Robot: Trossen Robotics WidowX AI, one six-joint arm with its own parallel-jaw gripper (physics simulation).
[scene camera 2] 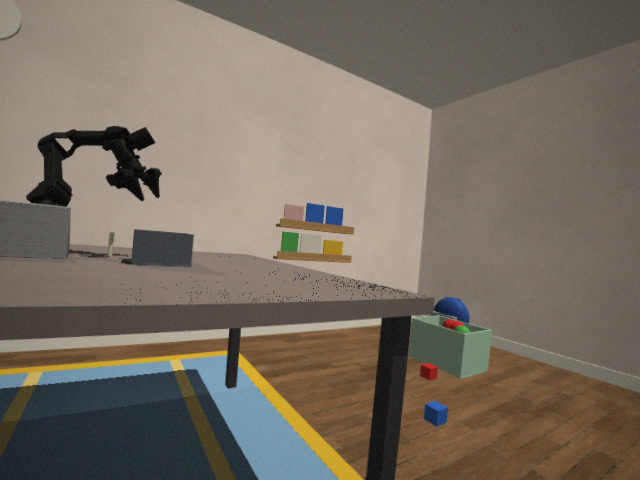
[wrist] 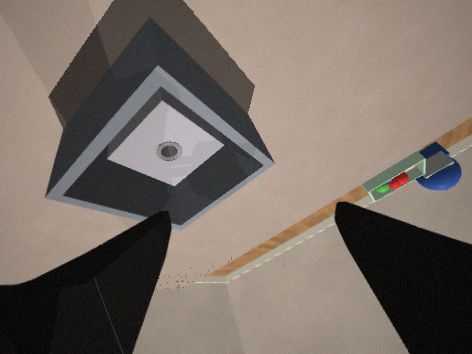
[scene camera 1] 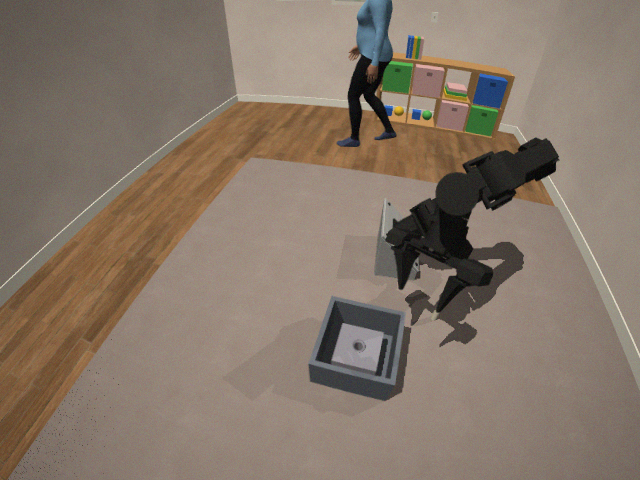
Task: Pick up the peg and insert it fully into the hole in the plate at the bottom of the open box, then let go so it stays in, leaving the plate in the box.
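Frame: origin at the arm's base, x right, y ahead, z up, level; millimetres.
Seen in the pictures: gripper, fingertip midpoint: [scene camera 2: 151,199] [wrist: 253,215] [scene camera 1: 418,300]; arm's base, link origin: [scene camera 2: 42,221].
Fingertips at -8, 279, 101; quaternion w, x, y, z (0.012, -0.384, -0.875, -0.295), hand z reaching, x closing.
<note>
Offsets run from my fingertips to a thing's top centre, as dx, dy, dz. "*": to the spot under its first point.
The slim pale peg {-91, -96, -120} [scene camera 1: 435,316] [scene camera 2: 110,244] stands upright on the table; in scene camera 1 its upper part is hidden behind a finger. It does not show in the wrist view. The open blue-grey box {+89, +28, -102} [scene camera 1: 351,380] [scene camera 2: 162,248] [wrist: 215,120] stands beside it. The light plate {+89, +28, -139} [scene camera 1: 356,358] [wrist: 192,136] lies on the box's bottom, its round hole {* +89, +19, -157} [scene camera 1: 358,345] [wrist: 169,151] facing up and empty. My black gripper [scene camera 1: 419,299] [scene camera 2: 149,198] [wrist: 253,215] is open and empty, well above the table. In scene camera 2 it hangs higher than peg and box.
A grey block [scene camera 1: 385,266] [scene camera 2: 35,230] stands on the table by the arm's base. The table's near edge [scene camera 2: 217,314] shows in scene camera 2. A person [scene camera 1: 373,36] and a cubby shelf [scene camera 1: 480,65] are in the room beyond the table.
</note>
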